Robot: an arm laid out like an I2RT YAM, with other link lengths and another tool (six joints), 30 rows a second.
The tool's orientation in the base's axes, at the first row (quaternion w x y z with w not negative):
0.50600, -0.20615, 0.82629, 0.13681
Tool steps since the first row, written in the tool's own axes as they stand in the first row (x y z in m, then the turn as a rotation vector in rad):
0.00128, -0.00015, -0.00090, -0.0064, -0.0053, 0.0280
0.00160, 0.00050, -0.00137, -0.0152, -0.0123, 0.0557
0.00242, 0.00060, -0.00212, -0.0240, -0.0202, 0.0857
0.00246, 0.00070, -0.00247, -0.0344, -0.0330, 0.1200
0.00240, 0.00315, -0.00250, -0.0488, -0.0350, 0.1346
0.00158, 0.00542, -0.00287, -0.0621, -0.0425, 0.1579
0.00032, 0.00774, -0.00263, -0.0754, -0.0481, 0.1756
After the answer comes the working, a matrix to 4 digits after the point.
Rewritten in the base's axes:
-0.00115, -0.00078, -0.00074, 0.0270, 0.0088, -0.0070
-0.00195, -0.00048, -0.00080, 0.0555, 0.0165, -0.0117
-0.00292, -0.00088, -0.00119, 0.0862, 0.0244, -0.0175
-0.00325, -0.00096, -0.00107, 0.1232, 0.0302, -0.0239
-0.00443, 0.00119, -0.00096, 0.1414, 0.0377, -0.0177
-0.00547, 0.00319, -0.00002, 0.1685, 0.0439, -0.0164
-0.00589, 0.00558, 0.00103, 0.1904, 0.0494, -0.0126

The tool's axes in the first row as the columns of a matrix, in the base's axes (rounded; the answer above uses it unrounded):
-0.4029, -0.4791, 0.7798
-0.2022, 0.8776, 0.4347
-0.8926, 0.0175, -0.4505

